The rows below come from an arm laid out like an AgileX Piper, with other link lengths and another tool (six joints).
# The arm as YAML. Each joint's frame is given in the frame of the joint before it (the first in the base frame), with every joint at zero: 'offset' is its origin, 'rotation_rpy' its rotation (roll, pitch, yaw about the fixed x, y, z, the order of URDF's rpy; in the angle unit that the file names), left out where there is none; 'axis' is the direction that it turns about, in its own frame. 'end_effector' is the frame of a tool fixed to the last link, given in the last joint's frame.
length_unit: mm
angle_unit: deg
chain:
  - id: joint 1
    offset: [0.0, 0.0, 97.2]
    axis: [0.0, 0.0, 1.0]
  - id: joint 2
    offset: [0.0, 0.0, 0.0]
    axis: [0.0, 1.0, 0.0]
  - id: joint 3
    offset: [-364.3, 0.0, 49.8]
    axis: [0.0, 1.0, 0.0]
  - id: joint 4
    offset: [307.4, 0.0, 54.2]
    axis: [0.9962, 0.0, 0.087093]
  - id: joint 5
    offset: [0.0, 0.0, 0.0]
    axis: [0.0, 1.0, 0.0]
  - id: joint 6
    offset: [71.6, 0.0, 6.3]
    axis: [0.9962, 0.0, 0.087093]
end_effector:
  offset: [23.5, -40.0, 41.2]
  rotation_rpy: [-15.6, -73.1, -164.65]
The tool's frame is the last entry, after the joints.
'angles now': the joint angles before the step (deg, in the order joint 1, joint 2, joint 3, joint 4, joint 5, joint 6). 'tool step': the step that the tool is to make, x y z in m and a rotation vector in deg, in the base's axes. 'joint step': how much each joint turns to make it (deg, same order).
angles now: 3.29 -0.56 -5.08 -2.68 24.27 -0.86
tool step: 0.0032 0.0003 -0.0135 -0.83 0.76 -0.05
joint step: 0.02 -0.10 2.36 -0.82 -1.46 0.04
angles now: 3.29 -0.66 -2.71 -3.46 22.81 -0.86
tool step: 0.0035 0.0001 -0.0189 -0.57 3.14 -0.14
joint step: -0.07 0.00 2.50 -0.36 0.67 -0.04
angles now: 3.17 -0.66 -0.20 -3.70 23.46 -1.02
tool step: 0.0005 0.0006 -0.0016 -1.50 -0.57 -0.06
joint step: -0.37 0.01 0.66 -0.59 -1.19 -0.97
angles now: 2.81 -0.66 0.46 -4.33 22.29 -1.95
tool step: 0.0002 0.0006 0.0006 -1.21 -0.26 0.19
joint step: 0.04 0.02 0.11 -0.63 -0.36 -0.61
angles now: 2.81 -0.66 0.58 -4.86 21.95 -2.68
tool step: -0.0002 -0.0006 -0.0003 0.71 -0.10 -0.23
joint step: 0.00 -0.03 0.01 -0.06 -0.09 0.80
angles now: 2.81 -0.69 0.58 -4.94 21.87 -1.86
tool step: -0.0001 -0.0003 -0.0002 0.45 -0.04 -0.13
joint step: -0.05 -0.01 0.00 0.13 -0.04 0.34
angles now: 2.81 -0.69 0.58 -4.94 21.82 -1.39
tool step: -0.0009 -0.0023 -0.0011 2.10 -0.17 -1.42
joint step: -0.82 0.01 0.03 0.00 -0.23 2.18
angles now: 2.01 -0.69 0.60 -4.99 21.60 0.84
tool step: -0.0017 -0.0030 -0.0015 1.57 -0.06 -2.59
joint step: -2.10 0.02 0.10 -0.11 -0.15 1.75
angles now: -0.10 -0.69 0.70 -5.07 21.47 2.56
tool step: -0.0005 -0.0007 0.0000 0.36 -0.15 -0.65
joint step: -0.56 0.00 0.00 0.00 -0.14 0.37
